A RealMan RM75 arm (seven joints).
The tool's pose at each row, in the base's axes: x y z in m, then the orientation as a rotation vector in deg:
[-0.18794, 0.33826, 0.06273, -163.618, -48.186, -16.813]
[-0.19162, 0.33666, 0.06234, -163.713, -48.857, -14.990]
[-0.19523, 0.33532, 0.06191, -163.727, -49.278, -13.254]
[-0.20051, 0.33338, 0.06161, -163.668, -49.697, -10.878]
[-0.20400, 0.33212, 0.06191, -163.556, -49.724, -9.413]
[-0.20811, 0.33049, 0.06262, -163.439, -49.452, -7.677]
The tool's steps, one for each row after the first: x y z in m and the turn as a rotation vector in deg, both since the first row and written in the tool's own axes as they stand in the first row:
[-0.00395, -0.00065, -0.00047, 0.278, -1.226, -0.327]
[-0.00772, -0.00148, -0.00084, 0.638, -2.347, -0.504]
[-0.01314, -0.00274, -0.00169, 1.206, -3.846, -0.653]
[-0.01660, -0.00363, -0.00273, 1.657, -4.726, -0.601]
[-0.02067, -0.00459, -0.00434, 2.225, -5.743, -0.338]

